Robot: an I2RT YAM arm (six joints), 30 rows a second.
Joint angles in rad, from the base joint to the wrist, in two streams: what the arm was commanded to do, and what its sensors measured. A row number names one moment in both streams.
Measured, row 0:
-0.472, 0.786, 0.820, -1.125, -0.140, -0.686
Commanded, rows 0 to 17:
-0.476, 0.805, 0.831, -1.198, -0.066, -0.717
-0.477, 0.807, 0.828, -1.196, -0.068, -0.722
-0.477, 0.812, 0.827, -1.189, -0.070, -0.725
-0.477, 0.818, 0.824, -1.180, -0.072, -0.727
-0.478, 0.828, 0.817, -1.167, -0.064, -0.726
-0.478, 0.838, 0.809, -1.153, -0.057, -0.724
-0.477, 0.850, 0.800, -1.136, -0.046, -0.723
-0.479, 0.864, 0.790, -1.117, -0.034, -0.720
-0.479, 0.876, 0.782, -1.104, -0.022, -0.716
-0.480, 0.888, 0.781, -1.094, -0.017, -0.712
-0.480, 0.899, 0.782, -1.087, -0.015, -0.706
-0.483, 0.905, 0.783, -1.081, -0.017, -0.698
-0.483, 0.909, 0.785, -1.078, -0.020, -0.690
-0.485, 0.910, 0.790, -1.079, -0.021, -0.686
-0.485, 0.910, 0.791, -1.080, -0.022, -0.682
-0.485, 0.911, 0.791, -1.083, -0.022, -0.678
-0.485, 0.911, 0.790, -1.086, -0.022, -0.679
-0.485, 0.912, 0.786, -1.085, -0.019, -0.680
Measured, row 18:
-0.480, 0.914, 0.806, -1.094, -0.027, -0.697
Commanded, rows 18 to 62:
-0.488, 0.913, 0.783, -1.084, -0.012, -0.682
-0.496, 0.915, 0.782, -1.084, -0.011, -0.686
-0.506, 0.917, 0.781, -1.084, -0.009, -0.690
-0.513, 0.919, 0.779, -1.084, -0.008, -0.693
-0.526, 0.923, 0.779, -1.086, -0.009, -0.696
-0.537, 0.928, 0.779, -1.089, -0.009, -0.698
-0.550, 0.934, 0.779, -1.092, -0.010, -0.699
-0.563, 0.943, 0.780, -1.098, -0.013, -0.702
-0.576, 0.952, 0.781, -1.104, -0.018, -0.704
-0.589, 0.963, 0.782, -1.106, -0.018, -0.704
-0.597, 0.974, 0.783, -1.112, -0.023, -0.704
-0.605, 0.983, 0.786, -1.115, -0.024, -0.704
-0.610, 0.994, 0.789, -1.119, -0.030, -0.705
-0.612, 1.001, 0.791, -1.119, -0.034, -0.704
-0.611, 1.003, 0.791, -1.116, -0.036, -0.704
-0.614, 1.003, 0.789, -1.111, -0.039, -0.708
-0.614, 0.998, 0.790, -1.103, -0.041, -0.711
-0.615, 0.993, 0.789, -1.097, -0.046, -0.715
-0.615, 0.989, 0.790, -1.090, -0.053, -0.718
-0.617, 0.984, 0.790, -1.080, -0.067, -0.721
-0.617, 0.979, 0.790, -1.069, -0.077, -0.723
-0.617, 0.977, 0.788, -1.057, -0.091, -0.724
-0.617, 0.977, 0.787, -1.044, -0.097, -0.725
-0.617, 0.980, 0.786, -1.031, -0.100, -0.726
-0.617, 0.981, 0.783, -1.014, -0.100, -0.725
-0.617, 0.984, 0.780, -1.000, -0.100, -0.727
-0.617, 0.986, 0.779, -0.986, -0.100, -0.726
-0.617, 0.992, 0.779, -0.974, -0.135, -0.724
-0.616, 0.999, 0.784, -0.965, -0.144, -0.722
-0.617, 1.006, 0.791, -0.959, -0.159, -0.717
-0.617, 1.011, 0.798, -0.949, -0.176, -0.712
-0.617, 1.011, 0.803, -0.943, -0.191, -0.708
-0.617, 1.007, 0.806, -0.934, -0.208, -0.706
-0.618, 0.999, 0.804, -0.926, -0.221, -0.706
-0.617, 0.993, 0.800, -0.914, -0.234, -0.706
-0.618, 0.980, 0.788, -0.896, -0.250, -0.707
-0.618, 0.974, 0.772, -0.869, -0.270, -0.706
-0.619, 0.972, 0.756, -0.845, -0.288, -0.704
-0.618, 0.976, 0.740, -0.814, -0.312, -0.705
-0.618, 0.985, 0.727, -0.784, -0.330, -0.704
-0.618, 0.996, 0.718, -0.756, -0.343, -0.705
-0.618, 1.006, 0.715, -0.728, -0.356, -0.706
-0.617, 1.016, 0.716, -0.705, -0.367, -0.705
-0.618, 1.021, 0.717, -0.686, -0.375, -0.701
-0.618, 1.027, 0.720, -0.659, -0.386, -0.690
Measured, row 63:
-0.615, 1.021, 0.731, -0.794, -0.314, -0.704
